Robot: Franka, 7 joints.
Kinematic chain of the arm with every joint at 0, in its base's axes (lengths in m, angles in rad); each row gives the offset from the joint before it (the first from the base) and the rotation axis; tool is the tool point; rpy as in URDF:
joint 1: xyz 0 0 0.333 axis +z
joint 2: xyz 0 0 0 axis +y
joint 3: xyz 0 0 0.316 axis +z
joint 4: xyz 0.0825 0 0 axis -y
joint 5: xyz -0.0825 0 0.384 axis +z
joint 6: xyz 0 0 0 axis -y
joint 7: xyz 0.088 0 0 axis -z
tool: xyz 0 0 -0.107 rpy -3.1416 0 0
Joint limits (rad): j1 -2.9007..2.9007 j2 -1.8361..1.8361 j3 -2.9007..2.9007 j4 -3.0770..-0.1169 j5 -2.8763..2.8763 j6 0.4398..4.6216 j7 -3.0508..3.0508
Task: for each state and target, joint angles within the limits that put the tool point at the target. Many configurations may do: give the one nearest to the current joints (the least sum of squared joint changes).
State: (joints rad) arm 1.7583 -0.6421 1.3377 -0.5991 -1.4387 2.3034 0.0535
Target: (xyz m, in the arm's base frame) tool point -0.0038 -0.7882 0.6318
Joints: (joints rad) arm 2.0636 -1.1726 1.6003 -0.7418 -1.4208 2.3220 0.0535
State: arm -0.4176 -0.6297 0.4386 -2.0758 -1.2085 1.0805 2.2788
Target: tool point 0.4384 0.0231 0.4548
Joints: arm -0.2875 -0.1396 0.5969 -2.2636 -1.1594 1.2442 2.2788
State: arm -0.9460 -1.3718 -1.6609 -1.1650 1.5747 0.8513 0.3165
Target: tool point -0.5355 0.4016 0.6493
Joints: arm -1.1671 -1.2847 -1.5593 -0.9002 1.7009 1.0240 0.3165
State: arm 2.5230 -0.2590 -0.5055 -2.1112 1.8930 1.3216 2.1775
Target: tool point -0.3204 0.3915 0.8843
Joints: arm 2.5666 -0.0628 -0.4628 -1.4229 2.0956 1.5782 2.1775
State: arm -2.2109 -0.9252 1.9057 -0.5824 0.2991 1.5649 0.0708
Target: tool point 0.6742 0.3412 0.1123
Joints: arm -2.2492 -1.5263 2.1627 -0.6940 0.3589 1.6508 0.0708
